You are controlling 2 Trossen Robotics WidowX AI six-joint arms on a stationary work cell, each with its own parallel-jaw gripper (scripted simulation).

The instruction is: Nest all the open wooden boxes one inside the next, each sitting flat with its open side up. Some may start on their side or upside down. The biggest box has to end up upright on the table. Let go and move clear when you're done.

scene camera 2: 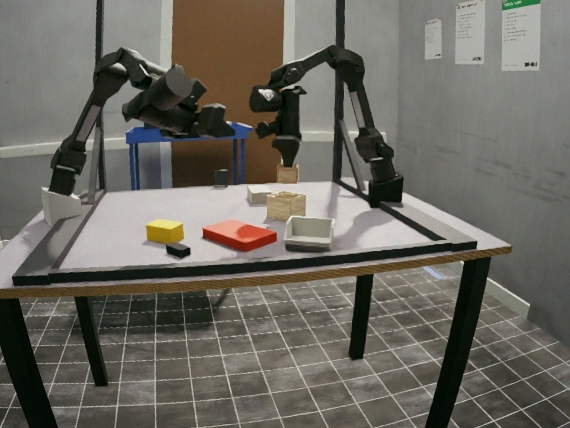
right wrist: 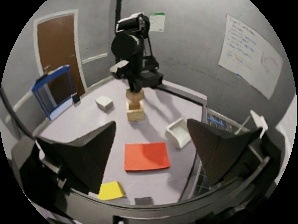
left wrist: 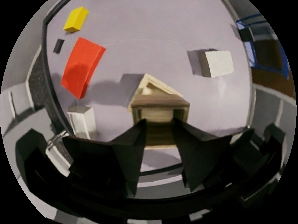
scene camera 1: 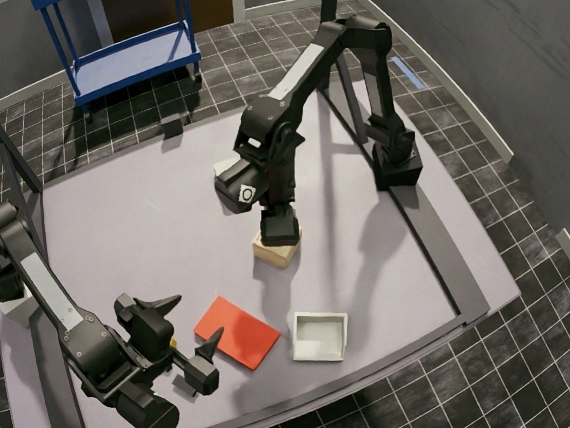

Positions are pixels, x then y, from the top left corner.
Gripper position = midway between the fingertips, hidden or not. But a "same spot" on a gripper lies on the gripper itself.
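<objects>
In scene camera 2 there's a flat red block, and the left gripper is in scene camera 2 (287,171) as well. The left gripper shows in the right wrist view too, and you get the block in the right wrist view (144,156). As for the left wrist view, the left gripper is in the left wrist view (159,122) and the block is in the left wrist view (85,56). Scene camera 1 has the left gripper and the block in it too. On the block, (scene camera 1: 246,339) and (scene camera 2: 246,232) are the same spot. And on the left gripper, (right wrist: 134,63) is the same spot as (scene camera 1: 267,192).
</objects>
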